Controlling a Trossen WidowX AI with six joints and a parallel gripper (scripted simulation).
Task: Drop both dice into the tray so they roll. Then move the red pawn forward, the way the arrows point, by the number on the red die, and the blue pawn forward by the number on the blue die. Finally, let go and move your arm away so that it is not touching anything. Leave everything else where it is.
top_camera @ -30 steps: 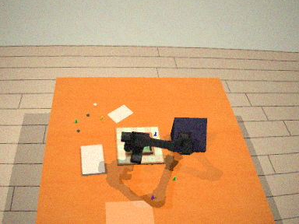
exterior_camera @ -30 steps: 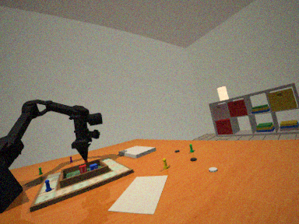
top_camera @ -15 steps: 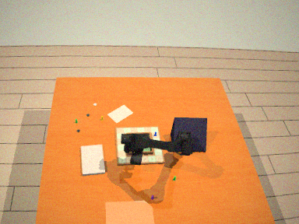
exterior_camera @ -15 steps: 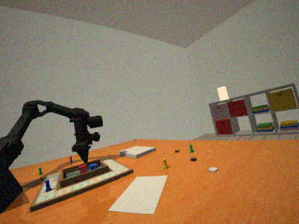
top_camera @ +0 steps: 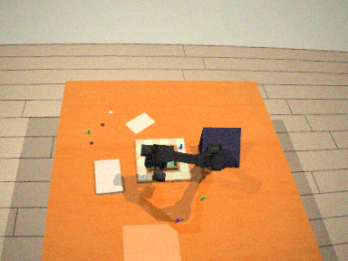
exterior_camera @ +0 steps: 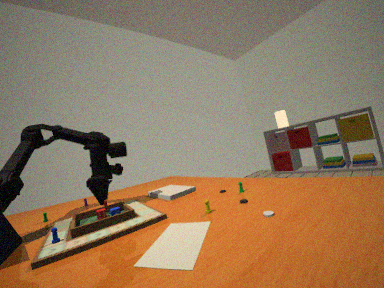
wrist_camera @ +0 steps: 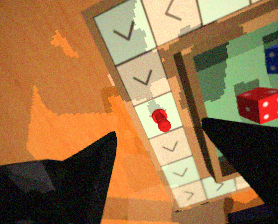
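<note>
Now: gripper tip 10 mm to the left of the red pawn and 10 mm above it. The rest, counted from my gripper tip: green tray 10 mm behind, 120 mm to the right, 30 mm below; purple pawn 80 mm behind, 240 mm to the left, 20 mm below; blue pawn 120 mm behind, 200 mm to the right, 10 mm below.
</note>
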